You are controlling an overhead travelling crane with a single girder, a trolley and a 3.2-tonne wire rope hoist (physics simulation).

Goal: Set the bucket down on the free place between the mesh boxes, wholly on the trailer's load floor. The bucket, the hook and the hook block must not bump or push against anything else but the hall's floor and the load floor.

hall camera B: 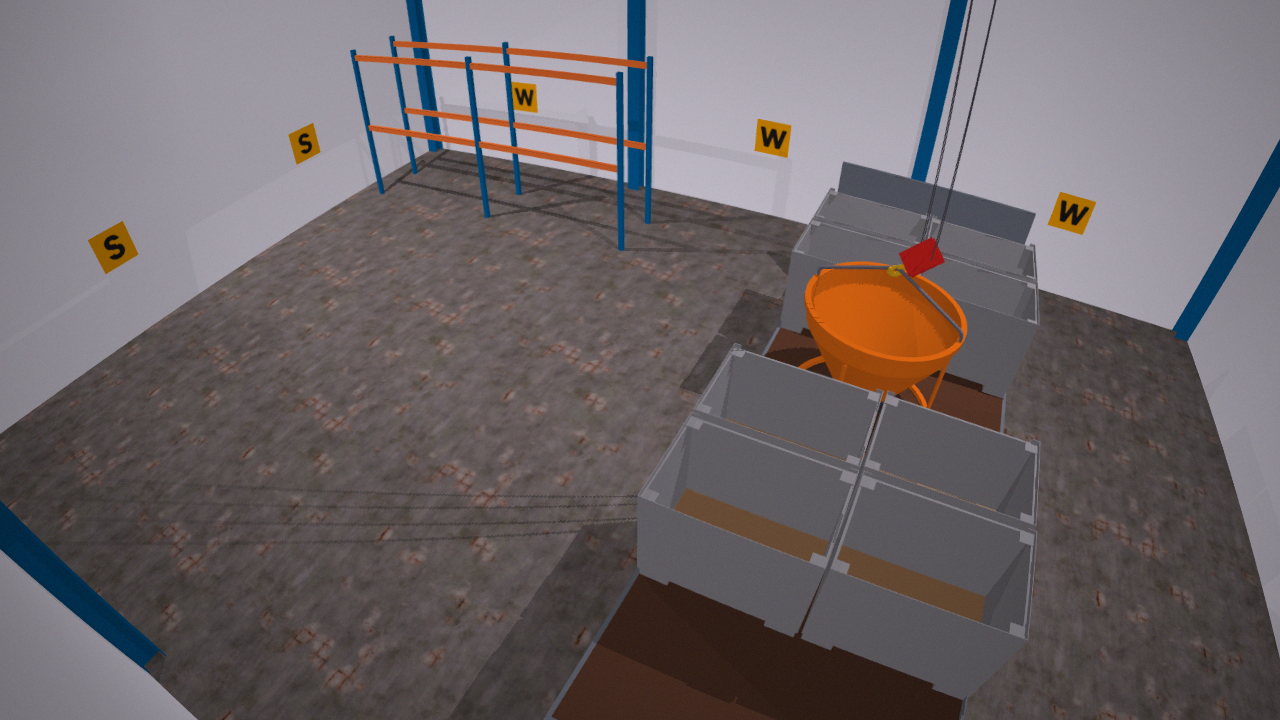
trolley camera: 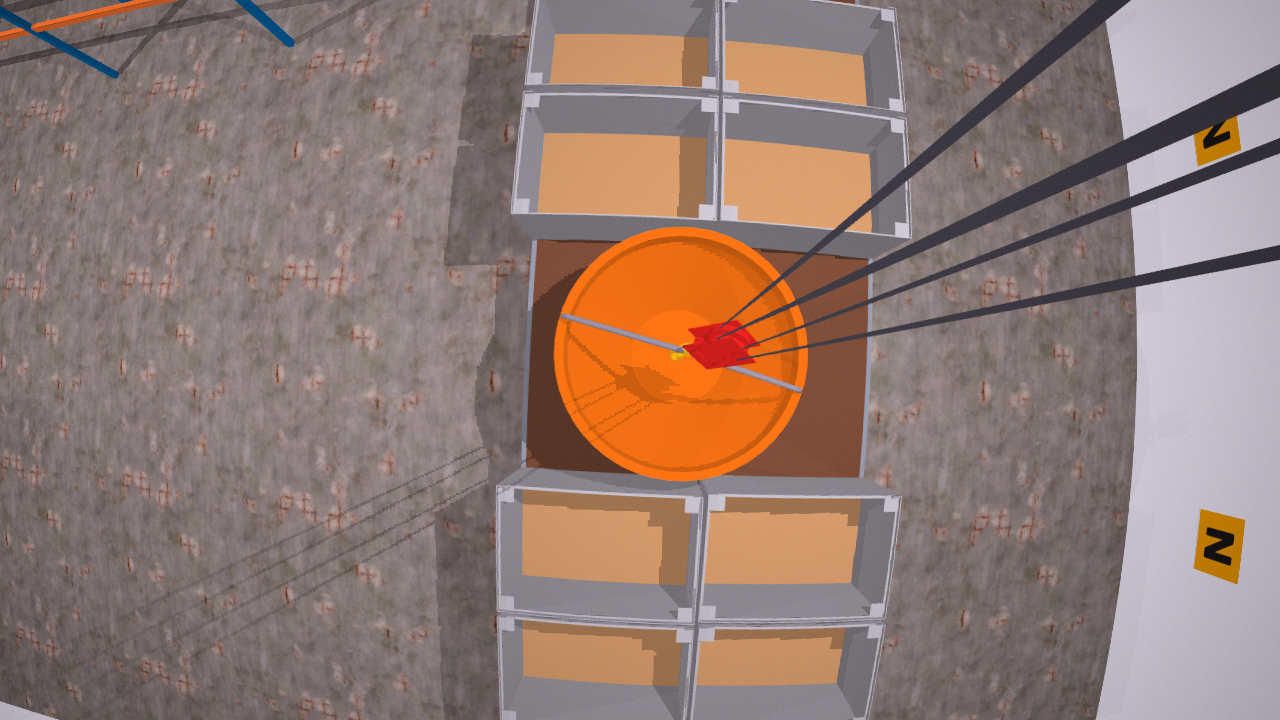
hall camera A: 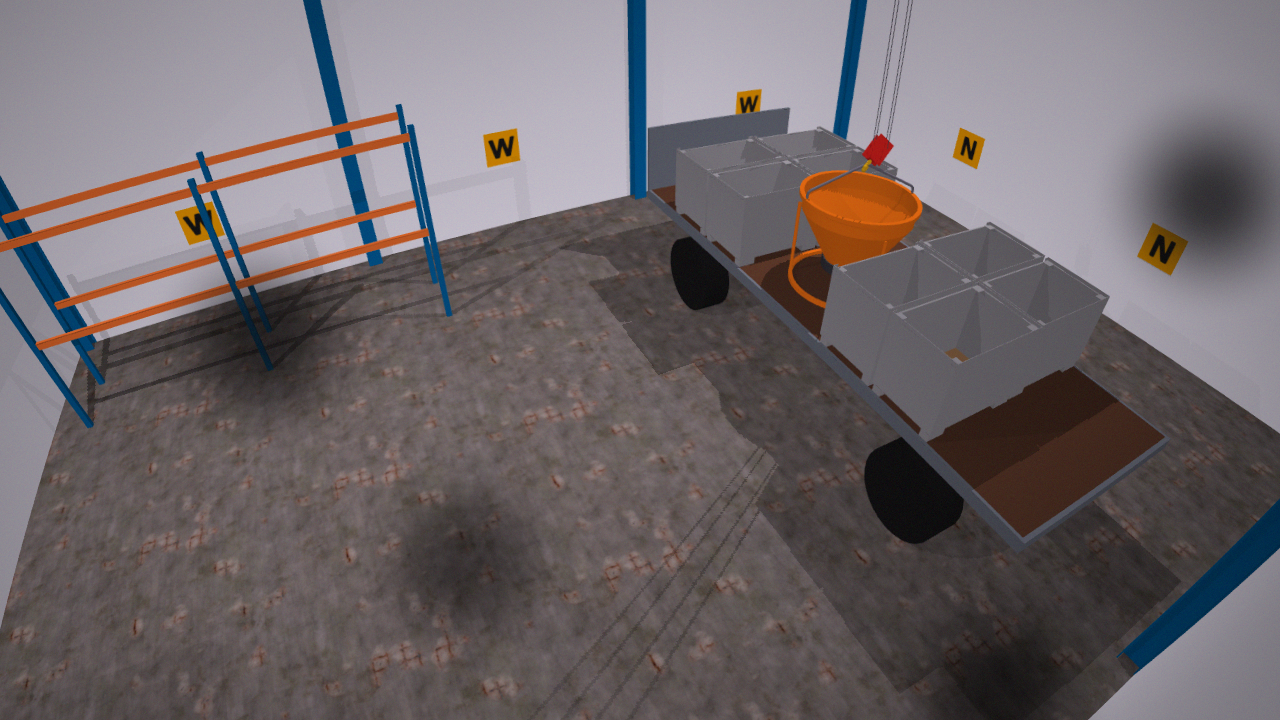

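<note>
The orange bucket (hall camera A: 854, 240) (hall camera B: 881, 317) (trolley camera: 680, 277) stands upright on the brown load floor (hall camera A: 1065, 465) (hall camera B: 626, 662) (trolley camera: 832, 420), between two groups of grey mesh boxes (hall camera A: 917, 376) (hall camera B: 733, 555) (trolley camera: 604, 537). From above its rim lies between the floor's side edges and looks very close to the boxes at both ends; the foot ring is hidden there and partly hidden in hall camera B. The yellow hook (hall camera A: 866, 164) (hall camera B: 896, 269) (trolley camera: 677, 353) is at the bucket's bail. The red hook block (hall camera A: 878, 150) (hall camera B: 921, 257) (trolley camera: 721, 344) is tipped over sideways above the bucket.
The farther mesh boxes (hall camera A: 751, 214) (hall camera B: 993, 349) (trolley camera: 617, 174) stand near the trailer's grey headboard (hall camera A: 716, 134) (hall camera B: 939, 201). A blue and orange rack (hall camera A: 228, 250) (hall camera B: 478, 143) stands by the W wall. The N wall (hall camera A: 1074, 170) (trolley camera: 1199, 358) runs along the trailer's other side.
</note>
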